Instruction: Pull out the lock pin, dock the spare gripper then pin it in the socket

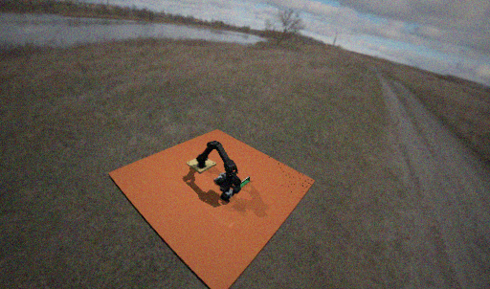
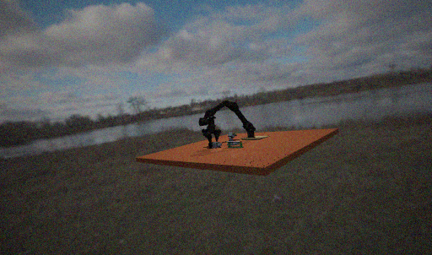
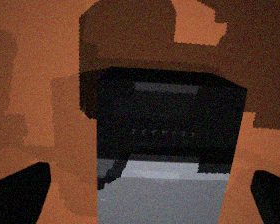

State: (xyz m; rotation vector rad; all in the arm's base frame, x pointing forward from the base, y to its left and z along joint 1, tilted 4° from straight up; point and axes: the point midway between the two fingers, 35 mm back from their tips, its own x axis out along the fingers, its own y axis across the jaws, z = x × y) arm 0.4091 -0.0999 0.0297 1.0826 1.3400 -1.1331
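My gripper tip is now 1 cm past the spare gripper, 1 cm to the right of it and 2 cm above it. From my gripper tip the other things lie so: green cradle (1 cm behind, 22 cm to the left, 2 cm below); mount (14 cm behind, 10 cm to the left, 1 cm above).
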